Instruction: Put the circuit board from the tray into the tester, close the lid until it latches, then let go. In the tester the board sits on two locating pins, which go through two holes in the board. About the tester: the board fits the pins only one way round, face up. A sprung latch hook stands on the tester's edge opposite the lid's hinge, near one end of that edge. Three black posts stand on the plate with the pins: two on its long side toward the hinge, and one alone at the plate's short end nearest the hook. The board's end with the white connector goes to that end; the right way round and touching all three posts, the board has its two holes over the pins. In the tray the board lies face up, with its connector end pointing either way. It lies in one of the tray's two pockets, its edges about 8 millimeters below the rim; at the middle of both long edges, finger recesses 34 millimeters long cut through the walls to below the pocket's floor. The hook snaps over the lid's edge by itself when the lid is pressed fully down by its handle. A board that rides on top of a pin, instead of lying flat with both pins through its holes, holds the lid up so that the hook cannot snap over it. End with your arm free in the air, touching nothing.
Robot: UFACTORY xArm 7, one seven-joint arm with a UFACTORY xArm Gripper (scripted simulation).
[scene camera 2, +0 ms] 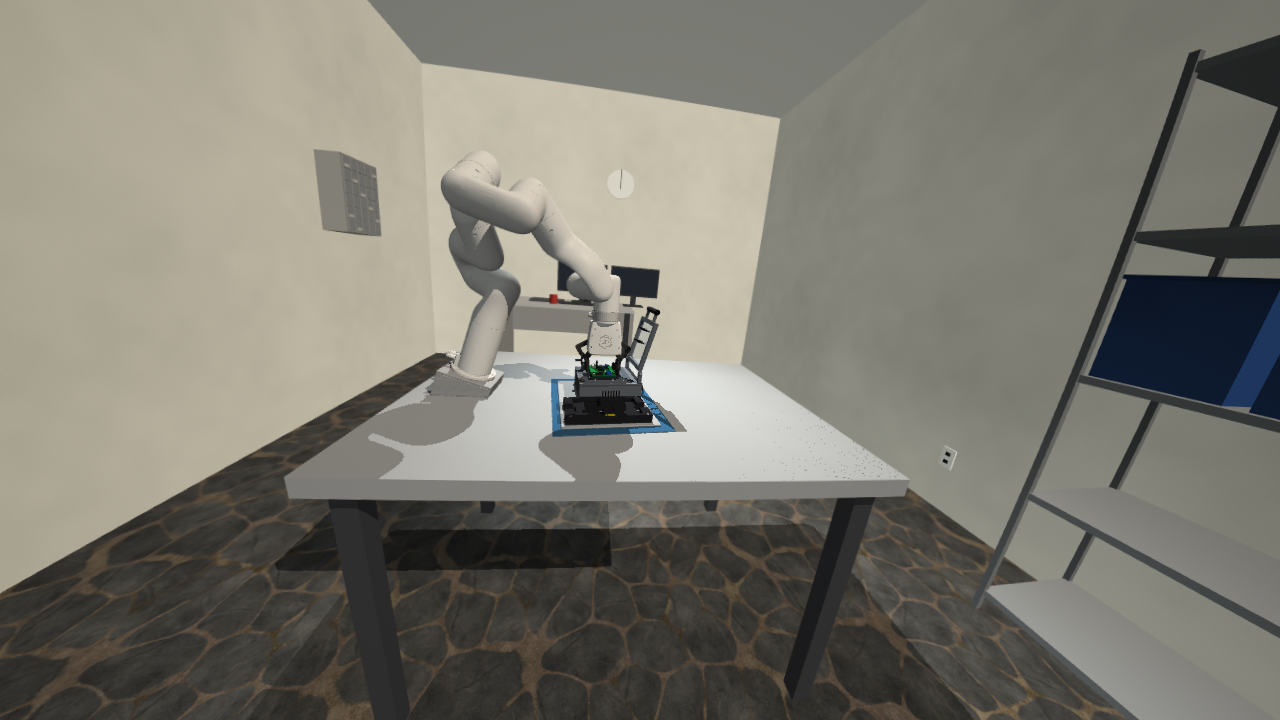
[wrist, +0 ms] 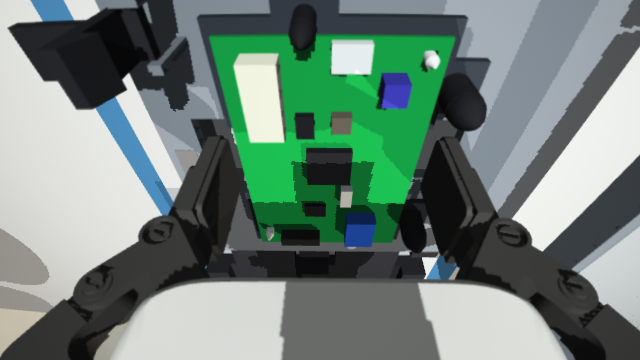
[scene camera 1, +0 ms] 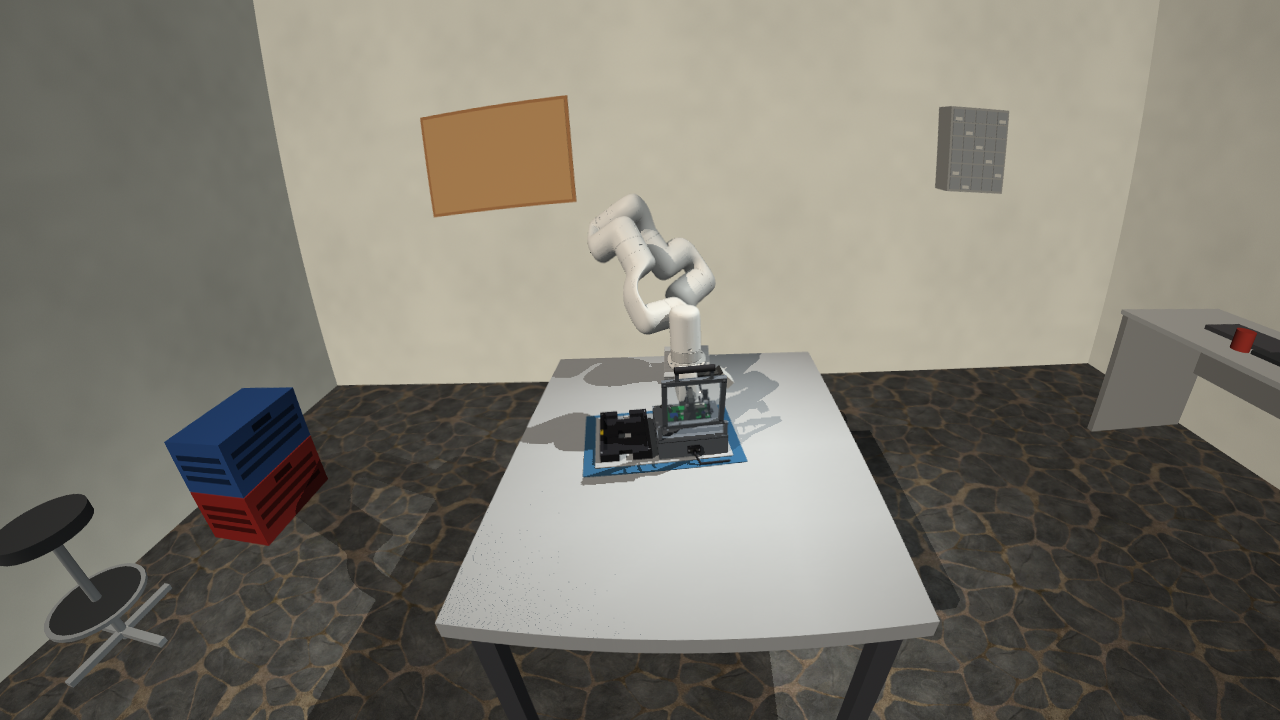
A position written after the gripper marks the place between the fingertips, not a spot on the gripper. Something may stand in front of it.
In view: the gripper (wrist: 331,161), a lid (scene camera 1: 689,402) and a black latch hook (wrist: 89,58).
The lid also shows in scene camera 2 (scene camera 2: 647,328).
